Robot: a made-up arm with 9 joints. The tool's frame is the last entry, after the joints. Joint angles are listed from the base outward.
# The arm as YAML. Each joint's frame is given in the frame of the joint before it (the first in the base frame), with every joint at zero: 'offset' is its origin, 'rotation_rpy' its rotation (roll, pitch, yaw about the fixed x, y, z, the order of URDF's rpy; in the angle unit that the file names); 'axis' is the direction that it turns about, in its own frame. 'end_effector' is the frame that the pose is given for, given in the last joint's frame.
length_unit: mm
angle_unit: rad
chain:
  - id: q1
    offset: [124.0, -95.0, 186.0]
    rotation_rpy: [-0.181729, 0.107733, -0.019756]
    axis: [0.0, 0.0, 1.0]
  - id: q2
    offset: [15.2, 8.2, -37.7]
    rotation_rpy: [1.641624, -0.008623, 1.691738]
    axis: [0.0, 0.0, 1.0]
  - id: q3
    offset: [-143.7, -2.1, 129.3]
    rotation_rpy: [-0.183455, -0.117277, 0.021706]
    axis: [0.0, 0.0, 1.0]
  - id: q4
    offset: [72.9, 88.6, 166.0]
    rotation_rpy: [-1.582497, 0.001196, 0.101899]
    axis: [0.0, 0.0, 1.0]
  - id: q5
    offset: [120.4, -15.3, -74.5]
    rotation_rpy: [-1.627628, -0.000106, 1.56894]
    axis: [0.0, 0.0, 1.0]
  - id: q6
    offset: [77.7, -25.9, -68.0]
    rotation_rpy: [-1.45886, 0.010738, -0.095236]
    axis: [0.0, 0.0, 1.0]
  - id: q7
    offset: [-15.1, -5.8, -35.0]
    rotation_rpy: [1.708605, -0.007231, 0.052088]
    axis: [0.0, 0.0, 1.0]
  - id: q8
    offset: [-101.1, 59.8, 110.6]
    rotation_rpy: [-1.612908, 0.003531, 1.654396]
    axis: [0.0, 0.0, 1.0]
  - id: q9
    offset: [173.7, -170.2, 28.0]
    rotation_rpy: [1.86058, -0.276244, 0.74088]
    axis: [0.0, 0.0, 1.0]
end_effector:
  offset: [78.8, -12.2, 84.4]
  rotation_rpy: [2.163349, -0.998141, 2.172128]
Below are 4 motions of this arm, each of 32 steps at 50 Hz.
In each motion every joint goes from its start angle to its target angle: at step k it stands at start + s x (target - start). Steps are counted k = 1, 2, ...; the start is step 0. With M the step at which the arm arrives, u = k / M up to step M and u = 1 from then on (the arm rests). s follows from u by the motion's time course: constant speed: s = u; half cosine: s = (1 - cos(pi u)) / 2; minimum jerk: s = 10 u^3 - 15 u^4 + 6 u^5.
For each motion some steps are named. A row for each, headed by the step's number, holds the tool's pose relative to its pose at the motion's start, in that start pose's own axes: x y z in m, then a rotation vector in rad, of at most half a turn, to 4 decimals.
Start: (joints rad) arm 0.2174 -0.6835 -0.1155 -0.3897 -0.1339 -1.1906 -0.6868 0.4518 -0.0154
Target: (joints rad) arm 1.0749 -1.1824 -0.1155 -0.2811 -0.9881 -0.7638 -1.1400 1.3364 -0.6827
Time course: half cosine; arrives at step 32
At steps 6, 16, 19, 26, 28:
6: -0.0421 0.0266 -0.0229 -0.1039 -0.0048 0.0796
16: -0.2562 0.1312 -0.1730 -0.4679 0.0938 0.4941
19: -0.3347 0.1630 -0.2220 -0.5115 0.1544 0.6474
26: -0.4791 0.2306 -0.2842 -0.4531 0.2493 0.9296
28: -0.5024 0.2439 -0.2900 -0.4252 0.2589 0.9752

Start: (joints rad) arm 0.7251 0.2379 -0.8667 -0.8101 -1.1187 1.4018 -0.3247 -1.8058 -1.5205
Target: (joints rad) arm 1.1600 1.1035 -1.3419 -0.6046 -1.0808 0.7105 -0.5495 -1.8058 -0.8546
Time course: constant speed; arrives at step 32
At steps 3, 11, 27, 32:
3: -0.0059 -0.0156 0.0032 0.1197 0.0932 -0.0793
11: -0.0320 -0.0541 0.0016 0.4285 0.3529 -0.2931
27: -0.1404 -0.0988 -0.0228 0.9699 0.9253 -0.7488
32: -0.1907 -0.1010 -0.0260 1.1060 1.1192 -0.9049

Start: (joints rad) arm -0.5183 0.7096 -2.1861 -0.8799 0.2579 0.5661 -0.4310 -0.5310 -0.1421
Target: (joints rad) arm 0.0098 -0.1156 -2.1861 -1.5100 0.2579 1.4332 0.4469 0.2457 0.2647
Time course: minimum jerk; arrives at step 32
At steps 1, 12, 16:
1: -0.0001 0.0001 0.0000 0.0006 0.0004 0.0005
12: -0.1186 0.0693 0.0610 0.5403 0.3896 0.4566
16: -0.2180 0.0578 0.1357 0.9329 0.7649 0.8050

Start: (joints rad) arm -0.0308 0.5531 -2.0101 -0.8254 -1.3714 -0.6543 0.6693 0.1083 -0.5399
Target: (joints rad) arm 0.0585 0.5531 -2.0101 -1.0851 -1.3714 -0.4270 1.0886 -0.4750 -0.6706
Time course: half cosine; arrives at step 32
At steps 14, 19, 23, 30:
14: 0.0054 -0.1191 -0.0487 0.1295 0.1315 -0.2679
19: -0.0080 -0.1810 -0.0968 0.2091 0.2417 -0.4099
23: -0.0249 -0.2173 -0.1375 0.2658 0.3327 -0.5000
30: -0.0477 -0.2462 -0.1826 0.3228 0.4344 -0.5807

